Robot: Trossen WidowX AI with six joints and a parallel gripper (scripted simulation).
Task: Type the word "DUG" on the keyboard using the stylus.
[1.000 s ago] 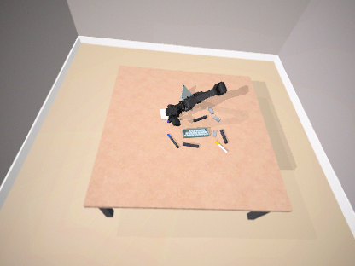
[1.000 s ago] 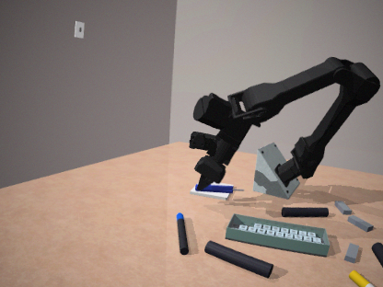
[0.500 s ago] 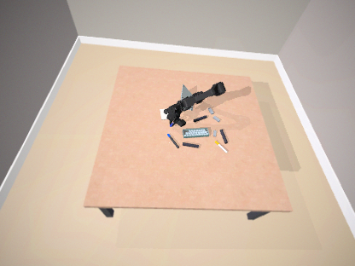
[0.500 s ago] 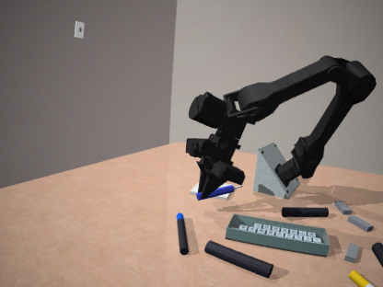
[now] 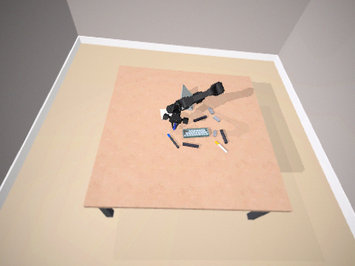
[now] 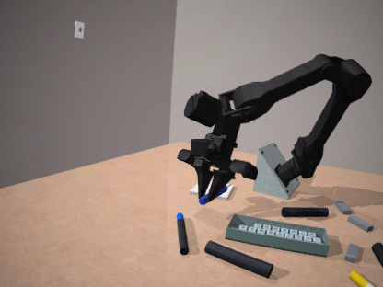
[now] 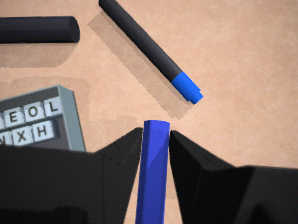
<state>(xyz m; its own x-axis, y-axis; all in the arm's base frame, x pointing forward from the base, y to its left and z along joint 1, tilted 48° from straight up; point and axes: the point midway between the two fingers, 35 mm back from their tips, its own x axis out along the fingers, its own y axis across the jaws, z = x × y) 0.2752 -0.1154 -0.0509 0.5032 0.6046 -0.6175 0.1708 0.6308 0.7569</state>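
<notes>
My gripper tip is 7 cm past the blue stylus, 1 cm to the right of it and 1 cm below it. From my gripper tip the other things lie so: white pad (17 cm behind, 6 cm to the right, 4 cm below); yellow-and-white marker (10 cm ahead, 35 cm to the left, 4 cm below).
</notes>
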